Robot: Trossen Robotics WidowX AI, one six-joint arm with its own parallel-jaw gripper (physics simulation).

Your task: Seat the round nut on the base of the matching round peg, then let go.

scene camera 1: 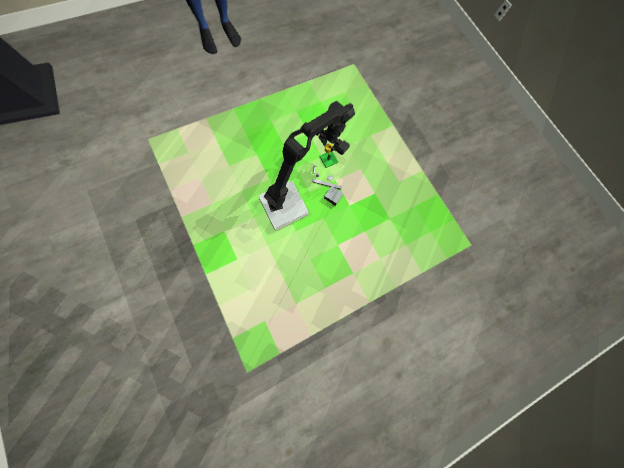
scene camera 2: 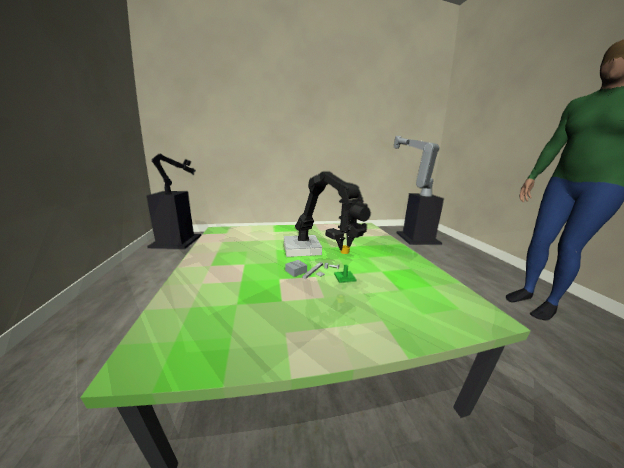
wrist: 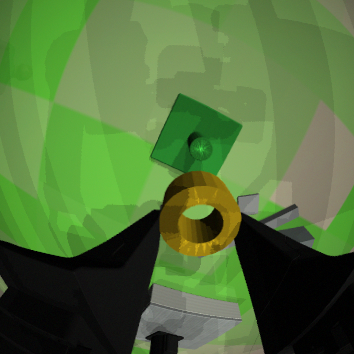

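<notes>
The round nut is a thick yellow-orange ring. My gripper is shut on it, with a black finger on each side, and holds it in the air. The round peg is green and stands upright on a square green base. In scene camera 2 the nut is above the peg's top, with a gap between them. In the wrist view the nut appears below the peg and overlaps the base's near corner; its hole and the peg's top show apart.
A grey bolt, a small flat piece, a long grey bar and a grey block lie between the peg's base and the arm's pale mount or nearby.
</notes>
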